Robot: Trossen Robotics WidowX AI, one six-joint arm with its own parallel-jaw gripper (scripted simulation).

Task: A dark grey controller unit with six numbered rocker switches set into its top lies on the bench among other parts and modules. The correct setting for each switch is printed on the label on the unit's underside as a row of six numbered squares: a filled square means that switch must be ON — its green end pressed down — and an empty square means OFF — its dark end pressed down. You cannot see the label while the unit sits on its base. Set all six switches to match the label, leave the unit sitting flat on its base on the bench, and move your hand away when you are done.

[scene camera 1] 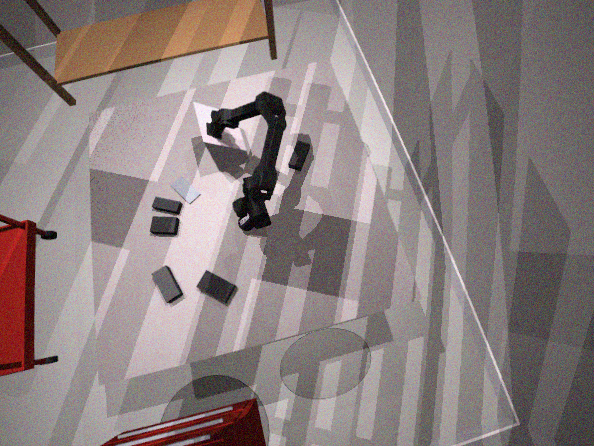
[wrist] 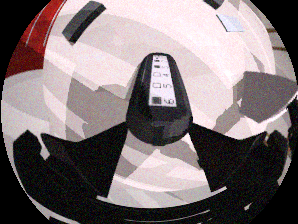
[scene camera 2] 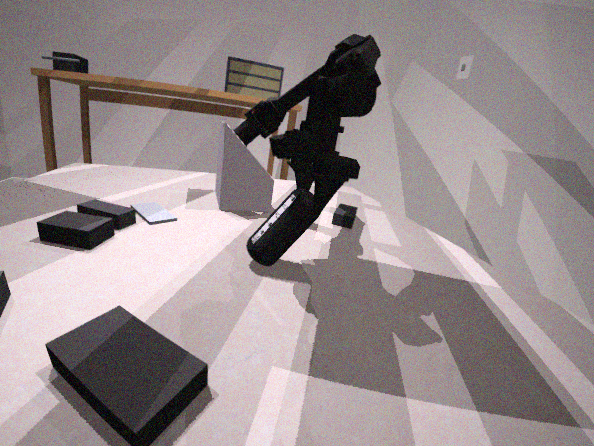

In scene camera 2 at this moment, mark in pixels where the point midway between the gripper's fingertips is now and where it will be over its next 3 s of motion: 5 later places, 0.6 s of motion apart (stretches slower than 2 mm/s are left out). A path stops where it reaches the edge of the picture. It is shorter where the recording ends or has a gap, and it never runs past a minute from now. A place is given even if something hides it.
My gripper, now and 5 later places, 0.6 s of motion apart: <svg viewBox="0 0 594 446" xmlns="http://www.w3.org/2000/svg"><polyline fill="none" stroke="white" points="308,207 314,212 318,217 322,223 325,228 327,235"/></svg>
